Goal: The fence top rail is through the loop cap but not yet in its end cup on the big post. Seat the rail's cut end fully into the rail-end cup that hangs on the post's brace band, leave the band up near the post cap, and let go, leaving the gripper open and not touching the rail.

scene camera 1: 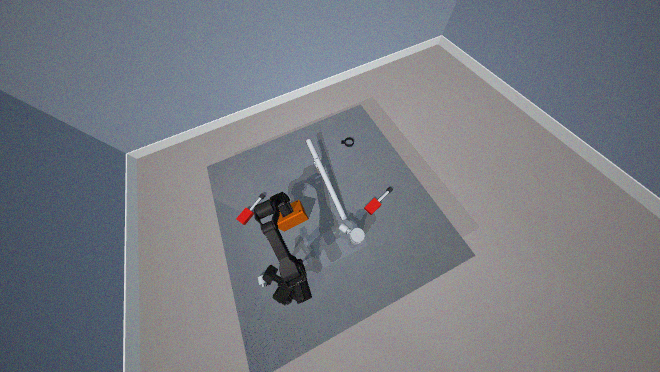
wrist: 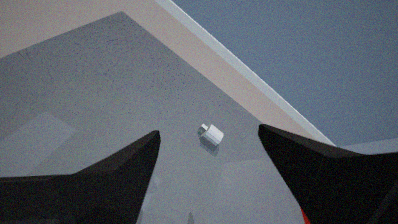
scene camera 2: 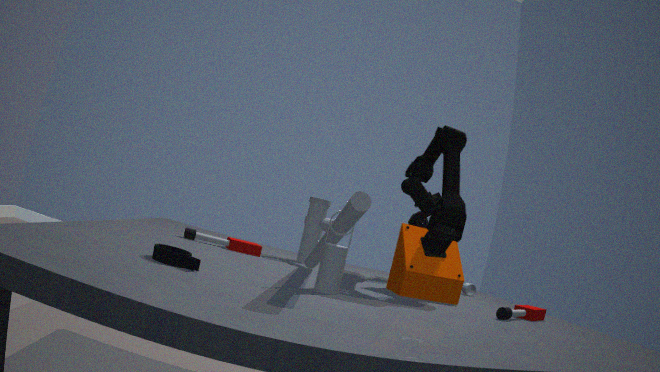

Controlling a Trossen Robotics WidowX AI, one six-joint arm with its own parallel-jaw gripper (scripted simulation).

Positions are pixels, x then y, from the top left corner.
Scene:
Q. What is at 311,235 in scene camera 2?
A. A big post.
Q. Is my gripper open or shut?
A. Open.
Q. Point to a top rail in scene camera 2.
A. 360,202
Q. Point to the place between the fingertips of my gripper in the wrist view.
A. At 209,132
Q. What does my gripper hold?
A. Nothing.

